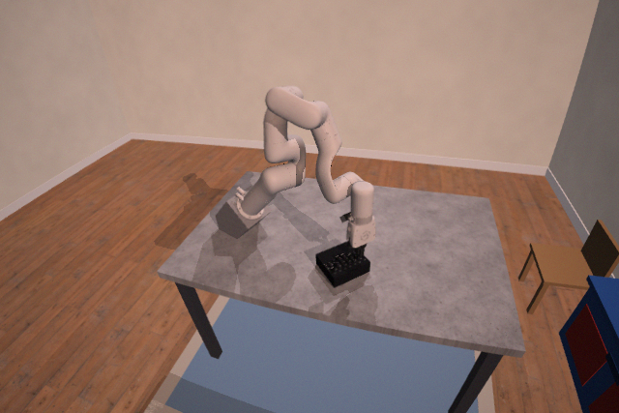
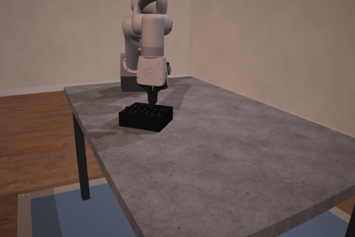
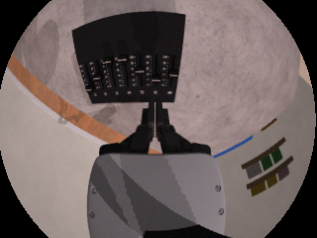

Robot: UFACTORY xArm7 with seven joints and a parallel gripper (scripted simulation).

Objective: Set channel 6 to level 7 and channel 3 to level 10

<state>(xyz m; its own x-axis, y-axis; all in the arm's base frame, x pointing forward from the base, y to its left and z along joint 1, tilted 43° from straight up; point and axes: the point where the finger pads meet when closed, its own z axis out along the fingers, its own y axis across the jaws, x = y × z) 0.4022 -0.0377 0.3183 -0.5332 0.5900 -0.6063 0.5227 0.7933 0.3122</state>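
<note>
Right now my hand is 20 mm past the fader cap, 20 mm to the right of it and 50 mm above it.
</note>
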